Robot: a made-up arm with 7 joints.
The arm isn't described. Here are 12 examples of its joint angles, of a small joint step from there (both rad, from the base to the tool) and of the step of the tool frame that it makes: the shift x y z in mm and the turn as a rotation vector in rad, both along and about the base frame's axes.
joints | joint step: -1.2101 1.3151 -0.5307 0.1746 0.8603 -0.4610 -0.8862 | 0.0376 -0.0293 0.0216 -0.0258 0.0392 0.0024 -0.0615
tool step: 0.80 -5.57 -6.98 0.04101 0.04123 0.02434
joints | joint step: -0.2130 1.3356 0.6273 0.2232 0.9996 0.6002 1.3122 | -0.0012 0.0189 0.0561 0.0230 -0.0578 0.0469 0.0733
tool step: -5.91 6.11 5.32 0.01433 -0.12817 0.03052
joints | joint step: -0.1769 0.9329 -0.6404 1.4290 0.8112 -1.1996 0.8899 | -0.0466 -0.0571 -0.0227 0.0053 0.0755 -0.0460 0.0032
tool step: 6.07 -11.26 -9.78 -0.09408 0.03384 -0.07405
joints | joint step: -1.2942 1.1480 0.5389 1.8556 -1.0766 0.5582 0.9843 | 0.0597 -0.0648 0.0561 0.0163 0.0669 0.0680 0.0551
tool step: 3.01 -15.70 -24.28 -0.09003 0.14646 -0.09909
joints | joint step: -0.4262 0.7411 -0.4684 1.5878 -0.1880 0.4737 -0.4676 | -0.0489 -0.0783 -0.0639 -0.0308 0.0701 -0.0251 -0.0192
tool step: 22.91 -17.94 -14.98 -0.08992 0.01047 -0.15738
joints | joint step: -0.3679 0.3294 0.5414 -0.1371 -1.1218 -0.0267 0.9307 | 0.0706 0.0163 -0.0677 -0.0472 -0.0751 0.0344 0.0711
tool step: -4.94 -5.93 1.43 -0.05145 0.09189 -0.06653
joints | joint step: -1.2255 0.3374 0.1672 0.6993 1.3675 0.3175 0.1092 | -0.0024 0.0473 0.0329 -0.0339 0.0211 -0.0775 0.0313
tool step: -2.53 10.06 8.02 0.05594 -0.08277 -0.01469
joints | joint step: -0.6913 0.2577 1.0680 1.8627 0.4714 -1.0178 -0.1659 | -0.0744 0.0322 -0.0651 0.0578 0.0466 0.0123 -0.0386
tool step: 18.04 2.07 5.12 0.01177 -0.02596 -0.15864
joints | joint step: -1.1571 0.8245 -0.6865 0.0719 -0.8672 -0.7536 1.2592 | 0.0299 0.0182 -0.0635 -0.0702 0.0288 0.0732 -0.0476
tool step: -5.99 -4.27 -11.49 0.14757 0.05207 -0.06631
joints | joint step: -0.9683 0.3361 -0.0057 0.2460 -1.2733 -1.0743 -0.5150 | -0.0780 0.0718 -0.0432 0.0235 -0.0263 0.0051 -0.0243
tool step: 8.52 4.89 18.55 0.07630 -0.06526 -0.00725
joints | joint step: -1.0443 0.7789 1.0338 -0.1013 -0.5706 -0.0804 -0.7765 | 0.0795 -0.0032 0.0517 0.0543 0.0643 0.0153 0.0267
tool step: -4.79 8.03 -13.07 -0.09694 0.11655 0.08100
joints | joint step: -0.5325 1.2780 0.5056 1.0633 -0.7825 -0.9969 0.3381 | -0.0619 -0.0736 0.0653 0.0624 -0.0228 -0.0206 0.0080
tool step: 2.61 0.73 -18.88 -0.13038 -0.12079 0.02667
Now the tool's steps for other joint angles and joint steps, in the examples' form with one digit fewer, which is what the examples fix.
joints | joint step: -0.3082 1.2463 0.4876 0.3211 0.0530 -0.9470 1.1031 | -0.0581 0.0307 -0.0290 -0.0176 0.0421 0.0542 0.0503
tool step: 7.9 -1.8 6.4 0.0203 -0.0497 0.0217
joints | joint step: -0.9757 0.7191 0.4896 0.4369 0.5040 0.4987 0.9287 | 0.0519 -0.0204 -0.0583 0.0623 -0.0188 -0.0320 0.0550
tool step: 1.2 -3.7 -20.2 0.0159 0.0864 -0.0022
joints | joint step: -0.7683 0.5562 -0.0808 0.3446 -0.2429 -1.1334 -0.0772 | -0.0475 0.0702 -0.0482 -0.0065 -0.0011 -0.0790 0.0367
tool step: 1.1 2.0 11.9 0.0410 -0.1167 -0.0362
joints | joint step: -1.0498 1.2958 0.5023 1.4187 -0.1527 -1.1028 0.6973 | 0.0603 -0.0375 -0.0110 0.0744 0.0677 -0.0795 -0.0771
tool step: -2.4 -1.3 -21.5 0.0480 0.1962 -0.0408
